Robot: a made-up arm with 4 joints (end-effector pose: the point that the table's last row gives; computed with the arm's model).
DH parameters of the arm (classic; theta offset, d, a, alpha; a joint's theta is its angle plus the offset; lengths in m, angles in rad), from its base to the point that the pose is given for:
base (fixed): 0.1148 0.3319 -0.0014 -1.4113
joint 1: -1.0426 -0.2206 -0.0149 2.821
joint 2: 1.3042 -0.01 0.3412 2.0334
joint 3: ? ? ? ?
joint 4: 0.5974 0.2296 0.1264 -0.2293
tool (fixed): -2.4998 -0.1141 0 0
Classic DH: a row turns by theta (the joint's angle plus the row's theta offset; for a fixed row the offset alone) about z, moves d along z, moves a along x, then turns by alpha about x.
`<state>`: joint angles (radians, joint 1 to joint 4).
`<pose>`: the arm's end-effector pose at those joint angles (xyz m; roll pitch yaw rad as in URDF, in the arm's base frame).
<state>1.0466 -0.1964 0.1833 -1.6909</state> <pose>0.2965 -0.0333 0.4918 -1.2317 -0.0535 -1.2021</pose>
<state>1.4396 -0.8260 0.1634 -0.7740</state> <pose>0.3918 0.0104 0.2111 -2.4345 0.6990 -2.0647</pose>
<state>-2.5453 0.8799 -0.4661 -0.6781</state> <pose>0.2497 0.1120 0.1614 2.7618 1.0277 -2.3578</pose>
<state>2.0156 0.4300 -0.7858 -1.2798</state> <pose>0.2658 0.0344 0.4209 -1.4008 -0.1638 -0.3592</pose>
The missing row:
joint 3: -1.3292 0.0352 -0.0235 -0.7172
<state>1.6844 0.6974 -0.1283 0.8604</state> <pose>0.1265 -0.1040 0.7939 0.9451 0.6914 1.5539</pose>
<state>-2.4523 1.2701 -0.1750 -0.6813</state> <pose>0.3527 0.0825 0.2322 2.9157 1.0300 -2.5448</pose>
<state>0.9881 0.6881 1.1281 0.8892</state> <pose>-0.0637 -0.2790 0.7063 1.1338 -0.3513 1.5721</pose>
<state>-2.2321 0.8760 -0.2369 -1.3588</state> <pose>0.1137 0.0877 0.0523 3.0377 0.9200 -1.7517</pose>
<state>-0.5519 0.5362 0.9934 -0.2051</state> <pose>-0.4504 -0.1066 0.2897 0.1475 -0.7337 0.5359</pose>
